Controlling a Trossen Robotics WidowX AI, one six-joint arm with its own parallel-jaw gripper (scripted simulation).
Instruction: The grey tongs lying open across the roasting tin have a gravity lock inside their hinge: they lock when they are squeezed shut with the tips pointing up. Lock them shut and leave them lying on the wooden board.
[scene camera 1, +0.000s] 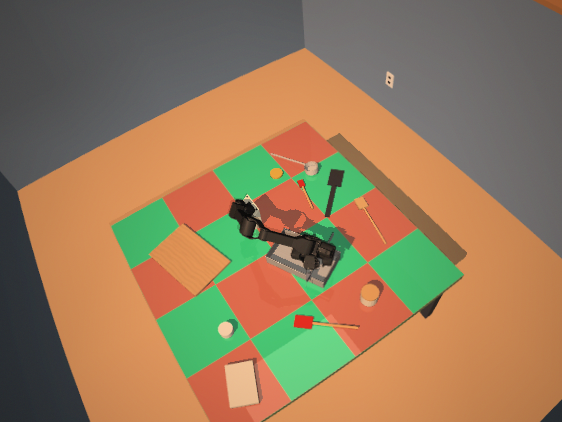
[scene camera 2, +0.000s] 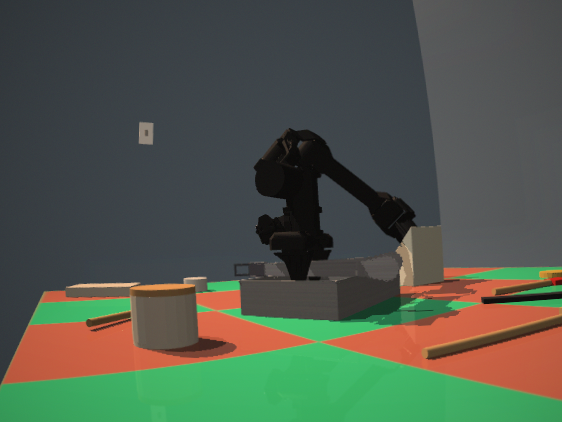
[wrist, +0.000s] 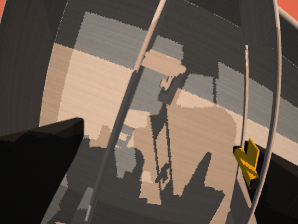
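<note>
Scene camera 2 shows my gripper (scene camera 2: 306, 290), which is open and holding nothing, and there's a pale block (scene camera 2: 110, 289) in that one too. The wrist view has my gripper (wrist: 166, 139) again, plus a yellow mark (wrist: 247, 162), but the pale block is out of frame in the wrist view. Scene camera 1 gives you a wooden board (scene camera 1: 189, 259).
</note>
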